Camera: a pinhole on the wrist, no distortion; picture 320 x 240 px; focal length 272.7 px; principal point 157.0 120.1 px. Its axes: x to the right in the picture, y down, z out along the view. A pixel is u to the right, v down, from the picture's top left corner.
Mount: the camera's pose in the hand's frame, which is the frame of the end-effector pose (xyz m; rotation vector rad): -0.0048 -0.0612 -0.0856 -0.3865 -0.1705 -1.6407
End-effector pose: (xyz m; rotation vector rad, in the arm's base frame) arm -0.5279 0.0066 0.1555 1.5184 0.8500 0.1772
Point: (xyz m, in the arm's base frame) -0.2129 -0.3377 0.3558
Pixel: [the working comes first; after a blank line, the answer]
In the camera's frame: -0.1319 -0.1483 0.5789

94.9 50.3
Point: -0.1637 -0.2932 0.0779
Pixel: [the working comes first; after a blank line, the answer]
In the camera's frame: 0.0857 0.0362 0.5628

198.5 137.6
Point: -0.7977 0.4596 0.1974
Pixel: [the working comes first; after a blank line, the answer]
In the camera's frame: -0.1926 0.1140 -0.3856

behind the camera
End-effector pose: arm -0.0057 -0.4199 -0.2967 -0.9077 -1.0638 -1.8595
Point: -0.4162 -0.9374 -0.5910
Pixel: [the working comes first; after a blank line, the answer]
In the camera's frame: 0.0069 0.1652 -0.5993

behind the camera
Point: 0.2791 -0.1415 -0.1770
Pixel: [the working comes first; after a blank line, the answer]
In the camera's frame: -0.0842 -0.1719 0.4807

109.2 22.6
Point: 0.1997 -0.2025 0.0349
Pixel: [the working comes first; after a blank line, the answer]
In the camera's frame: -0.1142 0.0544 0.5339

98.7 147.9
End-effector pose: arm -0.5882 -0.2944 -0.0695 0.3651 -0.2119 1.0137
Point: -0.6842 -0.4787 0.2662
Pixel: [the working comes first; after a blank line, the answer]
In the camera's frame: 0.0528 -0.1433 0.4645

188.0 36.0
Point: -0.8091 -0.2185 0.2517
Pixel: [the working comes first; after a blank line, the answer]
In the camera's frame: -0.2091 -0.0216 0.4541

31.4 107.1
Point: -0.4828 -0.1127 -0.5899
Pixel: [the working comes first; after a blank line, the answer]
In the camera's frame: -0.1202 0.0849 -0.4441

behind the camera
